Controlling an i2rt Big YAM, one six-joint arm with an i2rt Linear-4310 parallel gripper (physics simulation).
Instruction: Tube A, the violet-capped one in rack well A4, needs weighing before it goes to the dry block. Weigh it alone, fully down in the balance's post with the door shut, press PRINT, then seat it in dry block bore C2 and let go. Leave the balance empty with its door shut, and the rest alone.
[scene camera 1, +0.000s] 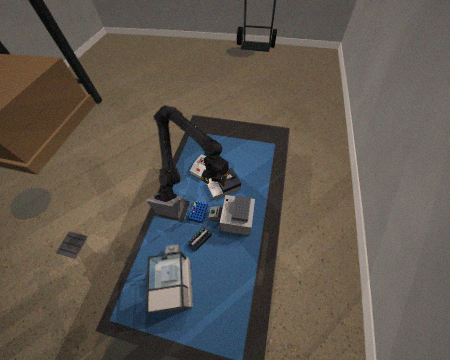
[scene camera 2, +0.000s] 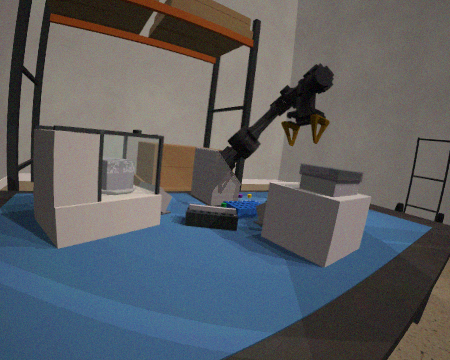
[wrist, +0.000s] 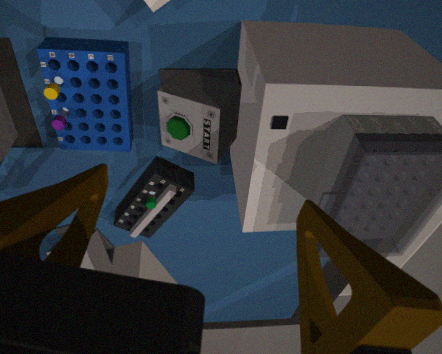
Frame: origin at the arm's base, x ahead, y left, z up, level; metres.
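Seen in the pictures: gripper, fingertip midpoint: (scene camera 1: 216, 184) (scene camera 2: 302, 144) (wrist: 206, 192); arm's base, origin of the base link: (scene camera 1: 165, 197) (scene camera 2: 219, 166).
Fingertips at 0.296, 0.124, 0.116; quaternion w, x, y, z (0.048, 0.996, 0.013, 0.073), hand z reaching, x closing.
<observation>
Pixels of each thing's middle, then the offset from my fingertips to it, as dx, dy, dz. "spot": a spot on its surface instead.
- violet-capped tube, body centre: (wrist: 63, 112) (scene camera 2: 239, 201) -0.130, -0.114, -0.209
- blue rack, body centre: (wrist: 91, 99) (scene camera 2: 246, 208) (scene camera 1: 198, 211) -0.102, -0.102, -0.226
- balance, body centre: (scene camera 2: 114, 174) (scene camera 1: 169, 273) -0.074, -0.504, -0.129
- yellow-capped tube, body centre: (wrist: 57, 82) -0.133, -0.076, -0.209
- START button box, surface spot: (wrist: 189, 129) (scene camera 1: 214, 211) spot: +0.008, -0.088, -0.170
- black strip rack, body centre: (wrist: 152, 203) (scene camera 2: 211, 215) (scene camera 1: 200, 238) -0.020, -0.261, -0.217
- green-capped tube, body centre: (wrist: 152, 192) -0.022, -0.229, -0.207
- small box, body centre: (scene camera 1: 171, 248) -0.141, -0.379, -0.177
The violet-capped tube (wrist: 58, 122) (scene camera 2: 240, 196) stands in the blue rack (wrist: 125, 100) (scene camera 1: 198, 212) (scene camera 2: 243, 207), near its edge by the arm's base. My gripper (wrist: 206, 192) (scene camera 2: 303, 143) (scene camera 1: 216, 180) is open and empty, high above the table on the far side of the dry block from the balance. The dry block (wrist: 395, 185) (scene camera 2: 331, 179) (scene camera 1: 241, 207) is a grey bored block on a white housing. The balance (scene camera 1: 170, 297) (scene camera 2: 107, 217) has glass walls in a dark frame and a pale block inside. I cannot tell its door's state.
A yellow-capped tube (wrist: 51, 91) stands in the same rack. A START button box (wrist: 190, 130) (scene camera 1: 214, 213) sits between rack and dry block. A black strip rack (wrist: 175, 197) (scene camera 2: 211, 220) (scene camera 1: 200, 239) holds a green-capped tube (wrist: 151, 203). A small box (scene camera 1: 172, 249) stands beside the balance.
</observation>
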